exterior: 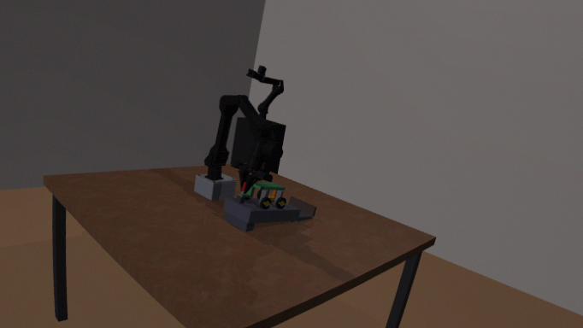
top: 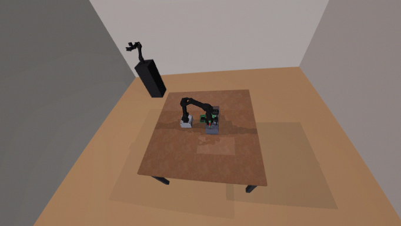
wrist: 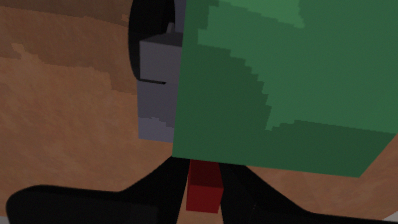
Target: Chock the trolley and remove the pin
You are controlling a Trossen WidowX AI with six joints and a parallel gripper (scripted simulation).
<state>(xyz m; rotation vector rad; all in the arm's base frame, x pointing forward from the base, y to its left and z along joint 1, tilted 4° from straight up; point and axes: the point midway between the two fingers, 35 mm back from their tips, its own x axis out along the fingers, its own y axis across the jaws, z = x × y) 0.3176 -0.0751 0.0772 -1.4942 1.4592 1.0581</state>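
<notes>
Now: the stop pin right at my gripper tip. Round my gripper tip: yellow-orange chock: 200 mm to the left, 50 mm below, 40 mm behind; then grey ramp: 110 mm to the left, 80 mm below, 10 mm ahead; then trolley: 100 mm to the left, 20 mm below, 10 mm ahead.
</notes>
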